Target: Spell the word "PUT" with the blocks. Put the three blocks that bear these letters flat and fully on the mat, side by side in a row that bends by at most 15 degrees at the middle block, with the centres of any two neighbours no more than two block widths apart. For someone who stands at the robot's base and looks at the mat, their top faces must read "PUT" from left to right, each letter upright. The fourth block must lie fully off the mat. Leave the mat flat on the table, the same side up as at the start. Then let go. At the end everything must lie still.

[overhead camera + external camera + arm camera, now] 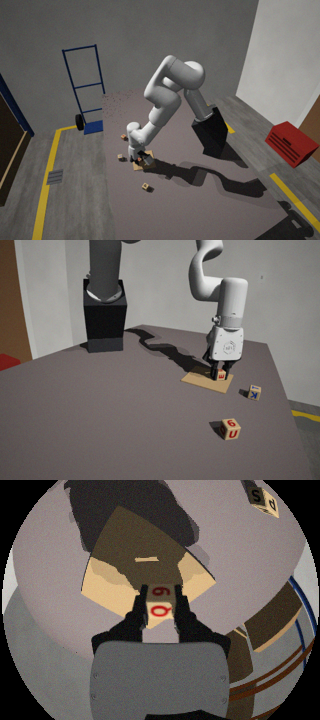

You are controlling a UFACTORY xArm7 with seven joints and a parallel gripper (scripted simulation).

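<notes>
The tan mat is 3 cm behind my hand, 1 cm to the right of it and 2 cm below it.
</notes>
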